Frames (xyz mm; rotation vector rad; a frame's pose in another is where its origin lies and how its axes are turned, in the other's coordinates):
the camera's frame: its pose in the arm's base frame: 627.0 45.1 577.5 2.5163 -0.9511 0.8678
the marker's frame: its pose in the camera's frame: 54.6 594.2 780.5 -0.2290 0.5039 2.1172
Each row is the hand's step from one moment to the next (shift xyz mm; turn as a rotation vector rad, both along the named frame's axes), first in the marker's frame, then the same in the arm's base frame.
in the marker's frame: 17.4 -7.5 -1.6 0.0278 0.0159 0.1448
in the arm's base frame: -17.1 -5.4 6.2 -0.0130 -0.1031 -0.1058
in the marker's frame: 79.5 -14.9 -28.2 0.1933 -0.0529 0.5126
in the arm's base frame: -81.3 3.4 26.6 -0.1360 -0.4450 -0.2939
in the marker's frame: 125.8 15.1 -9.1 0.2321 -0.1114 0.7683
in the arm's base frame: -126.6 3.1 -10.3 -0.1452 -0.6814 -0.4138
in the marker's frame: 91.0 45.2 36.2 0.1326 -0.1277 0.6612
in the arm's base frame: -88.5 -8.5 -61.1 -0.0569 -0.5995 -0.3293
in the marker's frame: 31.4 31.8 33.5 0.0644 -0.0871 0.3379
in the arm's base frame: -29.0 -8.6 -47.0 -0.0248 -0.3200 -0.1514
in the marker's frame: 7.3 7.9 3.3 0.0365 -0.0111 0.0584
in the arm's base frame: -7.2 1.8 -8.4 -0.0297 -0.0555 -0.0301
